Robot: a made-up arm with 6 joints.
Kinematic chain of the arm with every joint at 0, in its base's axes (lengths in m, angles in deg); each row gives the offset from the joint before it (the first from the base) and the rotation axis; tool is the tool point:
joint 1: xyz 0 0 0.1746 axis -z
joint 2: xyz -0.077 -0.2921 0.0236 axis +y
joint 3: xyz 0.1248 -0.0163 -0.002 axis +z
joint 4: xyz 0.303 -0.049 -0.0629 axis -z
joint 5: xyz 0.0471 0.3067 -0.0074 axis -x
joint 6: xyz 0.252 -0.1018 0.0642 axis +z
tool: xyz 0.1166 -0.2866 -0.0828
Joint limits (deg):
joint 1: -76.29..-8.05
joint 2: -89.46..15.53
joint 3: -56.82..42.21
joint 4: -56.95..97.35
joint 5: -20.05..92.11
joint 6: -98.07..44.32
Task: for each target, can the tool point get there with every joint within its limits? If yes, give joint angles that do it. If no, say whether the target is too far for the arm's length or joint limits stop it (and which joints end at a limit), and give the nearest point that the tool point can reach.
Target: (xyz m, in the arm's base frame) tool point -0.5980 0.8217 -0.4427
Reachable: no: joint limits stop it (at a limit: joint 1, joint 2, joint 3, joint 5, joint 6) | nearest point -0.2456 0.5928 -0.1404 | short by 0.518 m
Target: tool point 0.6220 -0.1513 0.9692
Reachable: yes | joints -58.60 -65.86 -12.92 6.30 24.64 5.83
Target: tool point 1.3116 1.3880 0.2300
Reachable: no: too far | nearest point 0.8717 0.7665 0.2170 | short by 0.762 m
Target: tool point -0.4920 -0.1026 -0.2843
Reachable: no: joint limits stop it (at a limit: joint 1, joint 2, joint 3, joint 4, joint 5, joint 6) | nearest point -0.3918 0.1580 -0.0134 | short by 0.389 m
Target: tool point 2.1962 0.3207 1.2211
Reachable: no: too far | nearest point 1.1575 0.1091 0.7128 | short by 1.176 m
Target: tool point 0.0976 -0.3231 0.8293
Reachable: yes | joints -24.00 -64.52 -20.56 -40.38 53.55 -36.07
